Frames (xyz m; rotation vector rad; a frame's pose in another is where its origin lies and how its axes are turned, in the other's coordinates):
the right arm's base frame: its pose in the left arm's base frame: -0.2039 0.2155 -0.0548 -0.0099 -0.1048 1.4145
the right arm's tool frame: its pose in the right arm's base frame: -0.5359 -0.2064 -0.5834 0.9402 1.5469 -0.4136
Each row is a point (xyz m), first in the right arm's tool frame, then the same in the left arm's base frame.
Working: the right arm's tool frame: its pose in the left arm's base frame: -0.0359 -0.3128 -0.6571 -0.2769 1.7120 0.6253

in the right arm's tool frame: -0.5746 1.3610 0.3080
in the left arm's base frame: -0.3275 0.8922 0.2032
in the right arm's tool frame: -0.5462 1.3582 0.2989
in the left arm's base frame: -0.3405 0.8892 0.1764
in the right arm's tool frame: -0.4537 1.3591 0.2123
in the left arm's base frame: -0.4351 0.8566 0.0986
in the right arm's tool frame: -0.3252 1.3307 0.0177
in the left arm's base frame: -0.6132 0.7465 -0.0079
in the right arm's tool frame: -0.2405 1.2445 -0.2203
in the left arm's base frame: -0.7876 0.5584 -0.0818
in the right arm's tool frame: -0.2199 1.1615 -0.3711
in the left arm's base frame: -0.8758 0.4109 -0.1041
